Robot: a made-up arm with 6 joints. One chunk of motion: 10 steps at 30 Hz.
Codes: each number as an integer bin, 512 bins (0 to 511) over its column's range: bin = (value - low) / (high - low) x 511, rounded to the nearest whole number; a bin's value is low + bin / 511 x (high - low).
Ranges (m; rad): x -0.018..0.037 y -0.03..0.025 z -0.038..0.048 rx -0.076..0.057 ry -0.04..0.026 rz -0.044..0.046
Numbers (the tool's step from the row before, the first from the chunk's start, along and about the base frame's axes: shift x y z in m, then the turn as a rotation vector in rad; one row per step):
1: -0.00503 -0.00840 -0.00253 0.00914 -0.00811 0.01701
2: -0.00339 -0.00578 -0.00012 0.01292 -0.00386 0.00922
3: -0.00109 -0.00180 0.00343 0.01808 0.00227 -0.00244
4: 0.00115 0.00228 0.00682 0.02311 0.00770 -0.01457
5: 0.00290 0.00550 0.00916 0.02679 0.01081 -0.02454
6: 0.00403 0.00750 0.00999 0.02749 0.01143 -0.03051
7: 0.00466 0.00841 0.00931 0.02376 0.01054 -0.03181
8: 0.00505 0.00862 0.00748 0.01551 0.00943 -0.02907
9: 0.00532 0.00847 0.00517 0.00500 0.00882 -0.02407
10: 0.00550 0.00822 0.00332 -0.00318 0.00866 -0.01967
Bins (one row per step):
1: 121 201 211 327 247 346
2: 136 225 225 342 280 302
3: 157 262 246 361 327 236
4: 178 300 266 381 369 167
5: 194 330 280 395 393 110
6: 205 348 285 398 398 77
7: 211 357 281 383 391 69
8: 214 359 270 352 383 85
9: 217 357 257 311 378 113
10: 218 355 246 280 377 138

